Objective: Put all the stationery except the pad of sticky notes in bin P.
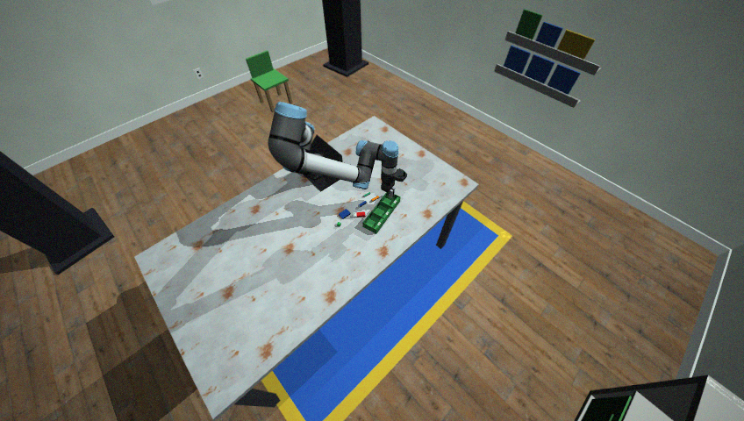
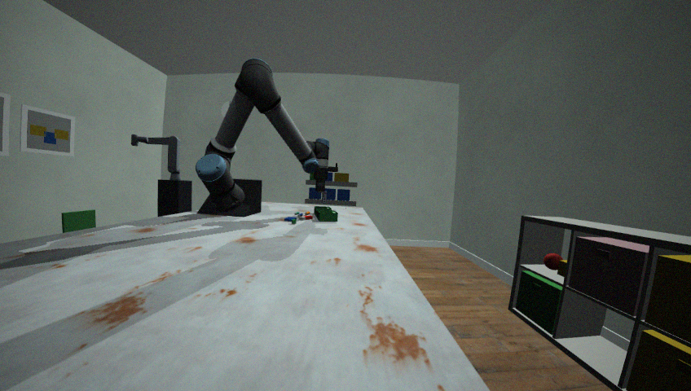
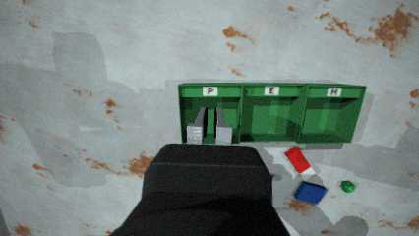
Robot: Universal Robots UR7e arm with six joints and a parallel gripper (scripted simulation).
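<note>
Now: the red-and-white eraser 18 cm to the right of my hand, 9 cm behind it and 7 cm below it. The rest, counted from my hand: green bin: 8 cm to the right, 6 cm below; then green marker: 14 cm behind, 8 cm below, 4 cm to the right; then orange marker: 9 cm behind, 7 cm below, 3 cm to the right.
</note>
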